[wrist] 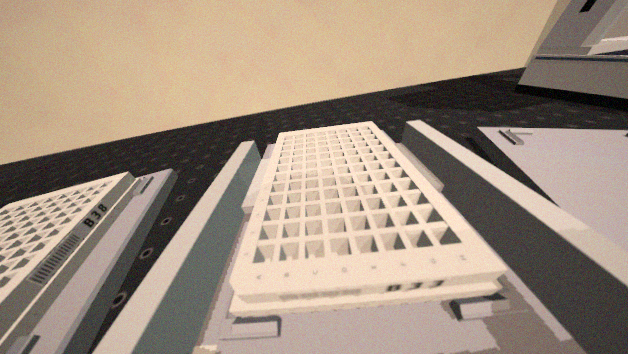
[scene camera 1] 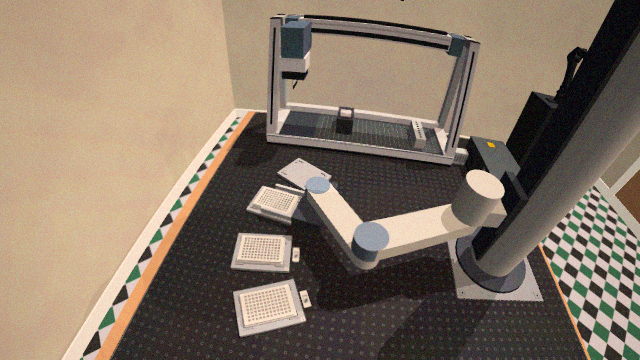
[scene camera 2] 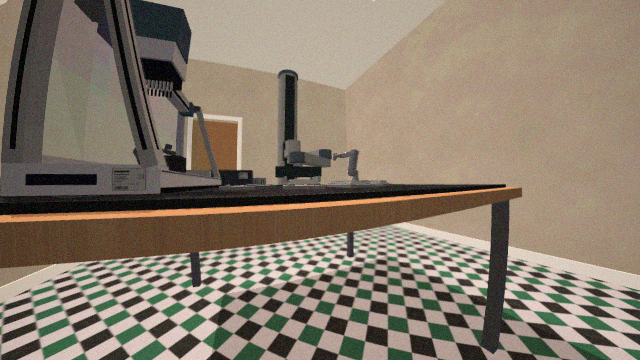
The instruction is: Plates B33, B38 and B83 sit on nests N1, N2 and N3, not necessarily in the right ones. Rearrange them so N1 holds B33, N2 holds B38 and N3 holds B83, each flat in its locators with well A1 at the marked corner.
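Places are measured from the arm's base along level axes (x right, y up, z back), in millimetres.
Where they show: gripper, fingertip midpoint: [wrist: 329,144] [scene camera 1: 269,197] [scene camera 2: 302,179]; arm's base at its link origin: [scene camera 1: 488,259].
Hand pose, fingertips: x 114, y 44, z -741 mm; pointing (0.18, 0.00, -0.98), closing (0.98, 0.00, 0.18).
Note:
Each offset is from my fingertips to the top centre of the thing. "*": to the spot under its first point.
My gripper [scene camera 1: 268,199] [wrist: 329,144] is shut on a white 96-well plate @[dx -4, dy -2, dz +24 mm] [scene camera 1: 277,201] [wrist: 350,200], whose blurred label looks like B33. The plate is level and very low over a grey nest @[dx -3, dy -13, dz +23 mm] [wrist: 370,332], its near edge right by the locators; whether it touches down cannot be told. Its letters start with A at the near left in the wrist view. Plate B38 @[dx -192, dy -5, dz +29 mm] [scene camera 1: 262,249] [wrist: 65,220] lies flat on the neighbouring nest @[dx -192, dy -15, dz +29 mm] [scene camera 1: 235,267] [wrist: 100,285]. Another white plate @[dx -350, dy -5, dz +88 mm] [scene camera 1: 268,305], label unreadable, lies on the front nest @[* dx -421, dy -18, dz +46 mm] [scene camera 1: 243,329]. The nests' numbers are not readable.
A bare nest @[dx +157, dy -15, dz +87 mm] [scene camera 1: 299,169] [wrist: 570,170] with locators lies beyond the held plate. Behind it stands a gantry machine [scene camera 1: 367,150] [scene camera 2: 75,180] with a pipetting head @[* dx +351, dy +412, dz +19 mm] [scene camera 1: 296,40]. Small labelled blocks @[* dx -178, dy -29, dz +127 mm] [scene camera 1: 296,254] @[* dx -309, dy -29, dz +176 mm] [scene camera 1: 305,299] sit beside two nests. The arm's column [scene camera 1: 560,165] [scene camera 2: 288,105] stands to the right.

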